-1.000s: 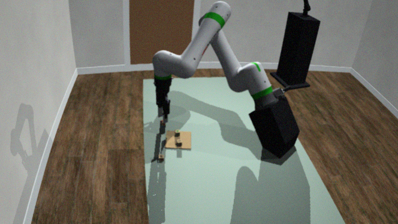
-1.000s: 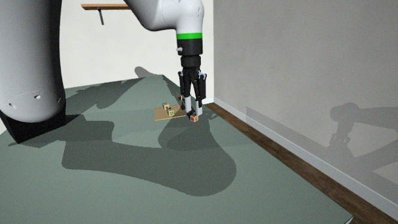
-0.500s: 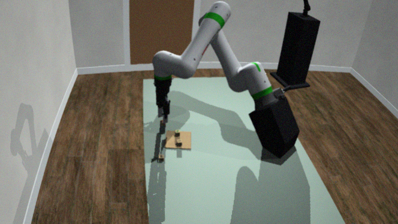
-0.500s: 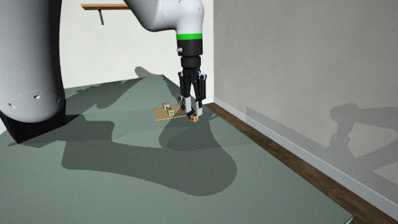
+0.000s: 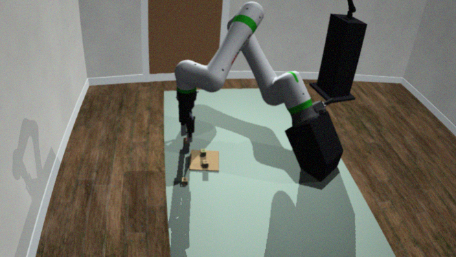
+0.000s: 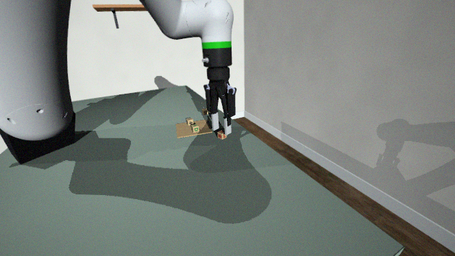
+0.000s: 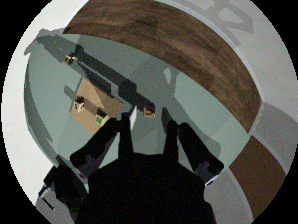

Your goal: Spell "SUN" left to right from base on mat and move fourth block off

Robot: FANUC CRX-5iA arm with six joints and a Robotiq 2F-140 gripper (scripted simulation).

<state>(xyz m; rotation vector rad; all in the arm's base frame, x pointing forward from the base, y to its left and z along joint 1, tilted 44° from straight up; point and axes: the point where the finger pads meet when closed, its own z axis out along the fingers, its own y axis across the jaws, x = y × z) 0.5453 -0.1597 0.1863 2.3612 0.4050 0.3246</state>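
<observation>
My hand is 50 mm past the tan mat, 150 mm to the right of it and 60 mm above it.
</observation>
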